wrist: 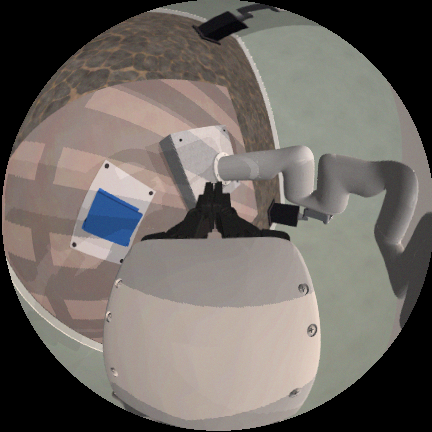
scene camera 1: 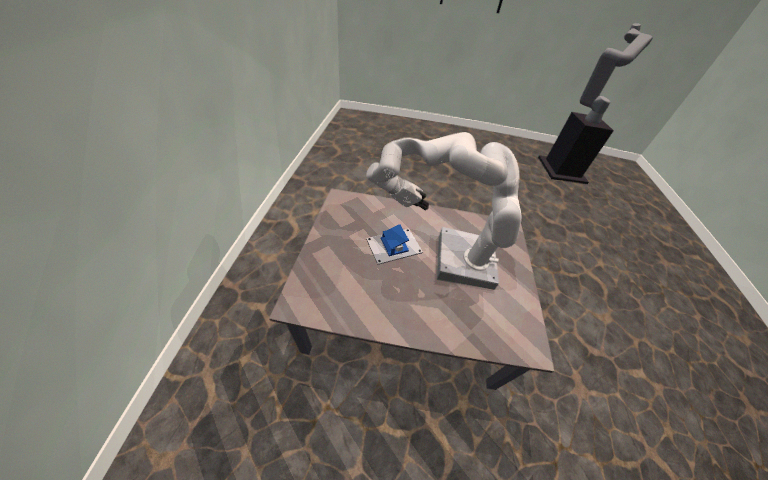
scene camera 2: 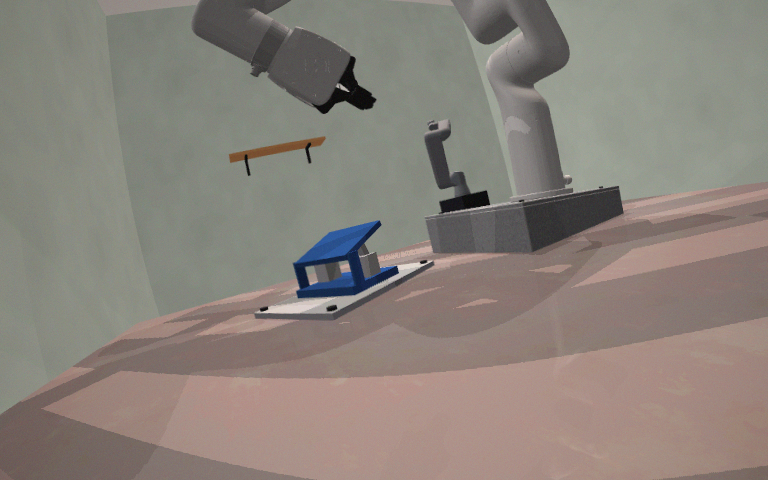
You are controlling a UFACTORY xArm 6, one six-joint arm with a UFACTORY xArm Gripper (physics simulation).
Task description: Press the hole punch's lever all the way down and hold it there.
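Frame: origin at the arm's base, x right, y back, z down, level; centimetres.
Seen in the pictures: gripper, between the fingertips: (wrist: 214, 193) (scene camera 1: 427, 207) (scene camera 2: 371, 104); arm's base, origin of its link: (wrist: 222, 168) (scene camera 1: 476, 259) (scene camera 2: 541, 197).
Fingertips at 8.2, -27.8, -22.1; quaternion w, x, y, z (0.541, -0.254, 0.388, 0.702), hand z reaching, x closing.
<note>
Pixels of each thing's middle, then the offset from my fingertips to it, as dx, dy, dz. "*": a spot on its surface instead. Level surfaces: height alone.
- blue hole punch, a spot on its surface: (scene camera 2: 355, 281) * -6.5, -12.8, +26.0
- white plate, middle of its body: (scene camera 2: 348, 287) (wrist: 110, 216) (scene camera 1: 394, 245) +0.7, -11.3, +27.8
- pinkish table, height of its surface: dz +28.4
The blue hole punch (scene camera 1: 395, 240) (scene camera 2: 355, 281) (wrist: 112, 217) stands on a white plate with black corner bolts. Its blue lever (scene camera 2: 338, 241) is raised and slanted, higher at the end towards the robot's base, with a gap over grey blocks in scene camera 2. My gripper (scene camera 1: 424, 205) (scene camera 2: 370, 101) (wrist: 214, 193) is shut and empty. It hangs well above the punch, apart from the lever, and tilts towards the robot's base. In the wrist view the punch lies to the left of the fingers.
The white plate (scene camera 1: 380, 255) (scene camera 2: 294, 309) (wrist: 105, 175) lies on the pinkish table (scene camera 1: 351, 300) (scene camera 2: 453, 407). The robot's grey base block (scene camera 1: 457, 276) (scene camera 2: 478, 234) (wrist: 192, 145) stands beside it. A second arm on a black pedestal (scene camera 1: 578, 146) stands on the floor beyond the table.
</note>
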